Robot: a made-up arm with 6 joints.
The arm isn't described. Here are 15 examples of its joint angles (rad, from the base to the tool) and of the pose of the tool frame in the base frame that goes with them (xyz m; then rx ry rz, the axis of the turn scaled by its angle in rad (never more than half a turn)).
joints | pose
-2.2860 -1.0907 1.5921 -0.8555 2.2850 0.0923 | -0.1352 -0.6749 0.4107 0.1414 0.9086 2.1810
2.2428 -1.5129 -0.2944 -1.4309 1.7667 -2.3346 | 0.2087 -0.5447 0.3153 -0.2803 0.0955 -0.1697
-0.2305 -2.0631 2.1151 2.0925 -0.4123 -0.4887 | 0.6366 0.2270 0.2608 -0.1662 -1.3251 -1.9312
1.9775 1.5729 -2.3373 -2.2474 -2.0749 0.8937 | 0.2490 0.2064 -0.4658 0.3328 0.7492 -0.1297
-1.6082 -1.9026 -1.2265 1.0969 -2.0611 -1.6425 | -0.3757 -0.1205 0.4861 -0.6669 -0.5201 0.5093
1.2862 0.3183 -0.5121 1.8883 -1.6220 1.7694 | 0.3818 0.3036 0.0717 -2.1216 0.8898 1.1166
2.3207 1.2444 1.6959 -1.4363 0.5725 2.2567 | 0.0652 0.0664 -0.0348 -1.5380 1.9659 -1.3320
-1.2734 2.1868 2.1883 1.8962 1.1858 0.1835 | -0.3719 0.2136 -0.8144 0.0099 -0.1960 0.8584
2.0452 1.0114 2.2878 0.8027 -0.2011 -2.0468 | 0.3195 0.6583 -0.2702 2.1554 -0.3809 0.6541
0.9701 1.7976 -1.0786 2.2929 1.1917 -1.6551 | 0.4523 -0.2562 -0.5100 -0.8725 -0.5420 0.1584
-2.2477 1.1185 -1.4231 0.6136 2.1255 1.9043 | 0.1797 -0.6891 -0.3959 -1.3935 -0.6909 1.0486
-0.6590 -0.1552 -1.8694 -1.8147 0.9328 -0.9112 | -0.3128 0.4330 0.4182 -0.4135 -2.0050 2.3338
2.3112 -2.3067 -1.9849 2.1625 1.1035 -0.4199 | 0.2886 -0.7270 0.8313 -1.3052 2.5511 1.1188
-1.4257 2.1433 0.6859 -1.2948 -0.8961 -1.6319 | -0.0947 0.6781 -0.2046 1.2920 0.6440 -2.2268
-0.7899 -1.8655 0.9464 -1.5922 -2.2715 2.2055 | -0.1270 0.5485 0.8469 1.3704 -2.0331 0.9560
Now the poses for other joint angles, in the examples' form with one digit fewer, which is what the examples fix.
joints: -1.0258 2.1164 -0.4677 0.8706 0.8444 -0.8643
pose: -0.209 0.778 -0.665 1.090 -1.072 1.844
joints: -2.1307 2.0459 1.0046 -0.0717 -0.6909 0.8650
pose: -0.153 0.288 -0.461 0.102 -1.505 0.652
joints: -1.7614 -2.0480 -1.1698 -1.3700 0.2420 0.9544
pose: -0.900 0.106 0.416 -1.016 1.130 -0.198
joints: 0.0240 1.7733 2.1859 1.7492 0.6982 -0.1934
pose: -0.332 0.286 -0.768 -0.756 0.179 -0.776
